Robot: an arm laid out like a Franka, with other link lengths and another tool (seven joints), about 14 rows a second.
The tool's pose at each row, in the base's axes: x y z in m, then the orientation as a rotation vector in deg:
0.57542 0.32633 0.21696 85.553 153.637 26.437
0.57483 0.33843 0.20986 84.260 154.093 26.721
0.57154 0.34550 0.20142 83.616 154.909 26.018
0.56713 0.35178 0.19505 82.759 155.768 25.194
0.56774 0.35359 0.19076 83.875 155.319 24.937
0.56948 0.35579 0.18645 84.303 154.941 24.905
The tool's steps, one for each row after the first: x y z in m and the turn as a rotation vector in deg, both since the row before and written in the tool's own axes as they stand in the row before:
0.00966 0.00353 0.00956 -0.216 0.064 -0.885
0.00676 -0.00148 0.00917 0.604 0.116 -0.573
0.00695 -0.00207 0.00684 0.639 0.040 -0.715
0.00069 0.00033 0.00463 0.158 -0.102 0.771
0.00039 0.00145 0.00492 -0.073 -0.165 0.336

